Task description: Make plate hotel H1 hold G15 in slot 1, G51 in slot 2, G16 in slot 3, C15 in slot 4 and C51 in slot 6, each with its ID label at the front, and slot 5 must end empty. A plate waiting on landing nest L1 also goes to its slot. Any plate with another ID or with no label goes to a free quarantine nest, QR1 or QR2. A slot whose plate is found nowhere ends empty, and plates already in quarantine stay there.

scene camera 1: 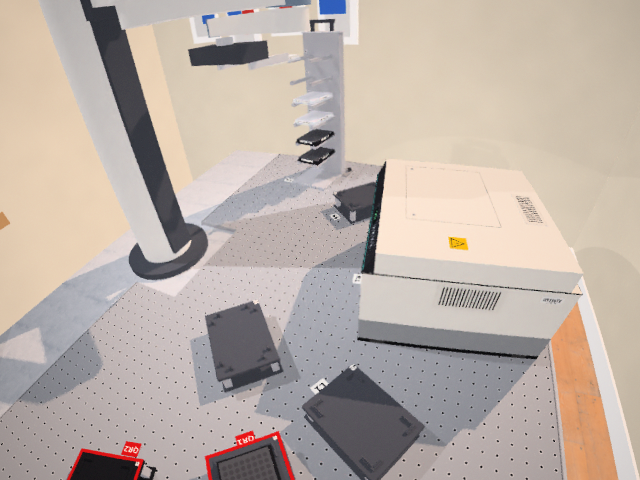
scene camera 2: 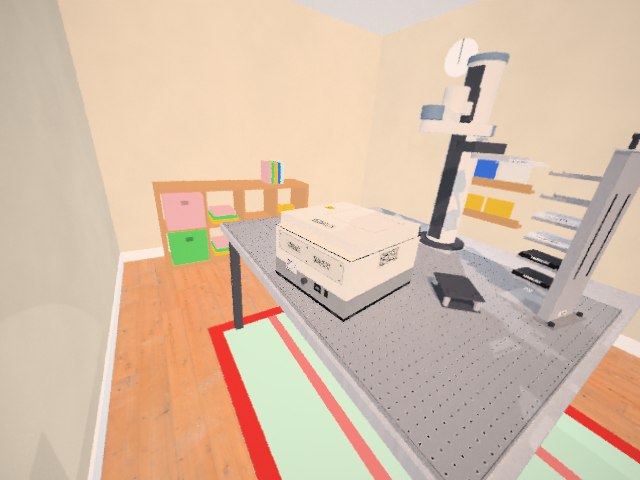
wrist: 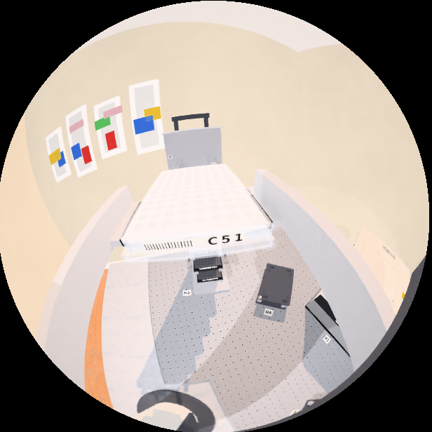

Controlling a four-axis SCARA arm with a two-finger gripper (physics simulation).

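My gripper is shut on the clear plate C51. It holds it level, high in front of hotel H1, apart from the back panel. The label C51 faces the wrist camera. In H1, black plates sit in slot 1 and slot 2. Clear plates sit in slot 3 and slot 4. Slots 5 and 6 show bare supports. The stored plates' IDs are unreadable.
Dark nest N6 stands near H1. A large beige instrument is beside it. Nearer camera 1 are a dark nest, nest L1, and red-framed QR1 and QR2.
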